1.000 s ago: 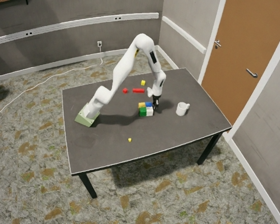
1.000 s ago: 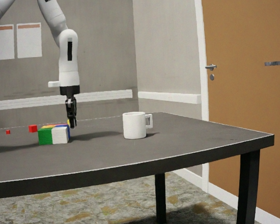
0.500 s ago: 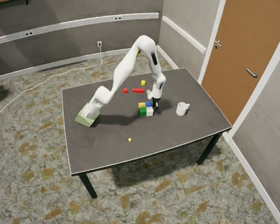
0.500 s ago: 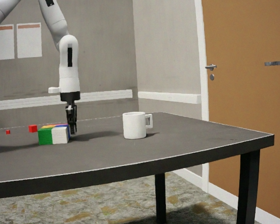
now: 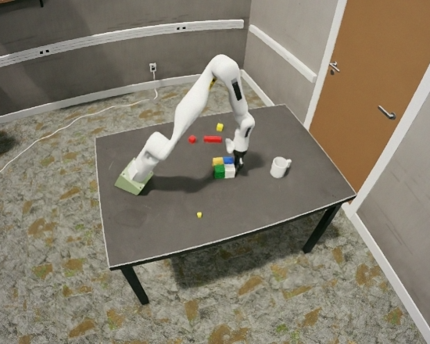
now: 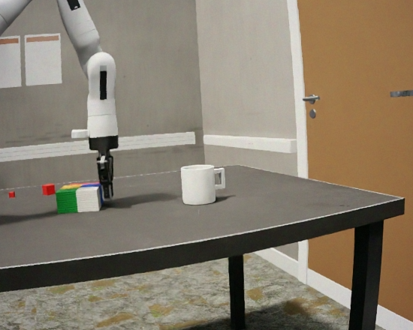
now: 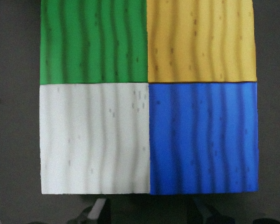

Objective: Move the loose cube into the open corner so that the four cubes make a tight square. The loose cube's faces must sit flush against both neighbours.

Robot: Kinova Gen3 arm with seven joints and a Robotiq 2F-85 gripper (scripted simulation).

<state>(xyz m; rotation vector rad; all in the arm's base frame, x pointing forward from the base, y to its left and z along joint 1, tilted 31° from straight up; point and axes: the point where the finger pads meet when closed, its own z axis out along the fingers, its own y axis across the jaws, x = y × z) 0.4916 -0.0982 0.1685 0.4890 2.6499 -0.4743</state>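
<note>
Now: the blue cube 4 cm to the left of my hand, 3 cm behind it and 1 cm below it. Also, from my hand: white mug (19 cm ahead, 13 cm to the right); tiny yellow cube (32 cm behind, 16 cm to the right, 3 cm below); red bar (26 cm to the left, 2 cm below, 1 cm ahead).
</note>
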